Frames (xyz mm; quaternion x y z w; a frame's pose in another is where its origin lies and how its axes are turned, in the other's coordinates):
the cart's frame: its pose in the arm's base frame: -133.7 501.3 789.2 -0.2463 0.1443 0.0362 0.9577
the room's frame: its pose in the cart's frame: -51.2 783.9 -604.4 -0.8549 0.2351 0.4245 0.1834
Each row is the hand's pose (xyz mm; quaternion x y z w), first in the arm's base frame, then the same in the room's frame.
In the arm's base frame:
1: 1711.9 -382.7 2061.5 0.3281 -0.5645 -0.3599 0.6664
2: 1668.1 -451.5 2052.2 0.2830 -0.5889 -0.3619 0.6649
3: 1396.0 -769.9 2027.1 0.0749 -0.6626 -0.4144 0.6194
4: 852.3 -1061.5 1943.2 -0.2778 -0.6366 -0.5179 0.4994
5: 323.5 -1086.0 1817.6 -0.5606 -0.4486 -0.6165 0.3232
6: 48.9 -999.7 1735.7 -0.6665 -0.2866 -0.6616 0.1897
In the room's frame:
1: -41.8 976.4 -3141.0 -0.3598 0.0343 0.6399 0.6782
2: -7.7 1045.1 -3111.7 -0.3514 0.0085 0.6735 0.6503
3: 114.2 1402.0 -2927.9 -0.3138 -0.1547 0.7747 0.5268
4: 172.6 1833.3 -2482.5 -0.2922 -0.4443 0.8022 0.2716
5: 103.5 2032.4 -1981.0 -0.2952 -0.7011 0.6490 0.0135
6: 19.5 2051.6 -1694.4 0.2880 0.8181 -0.4843 0.1148

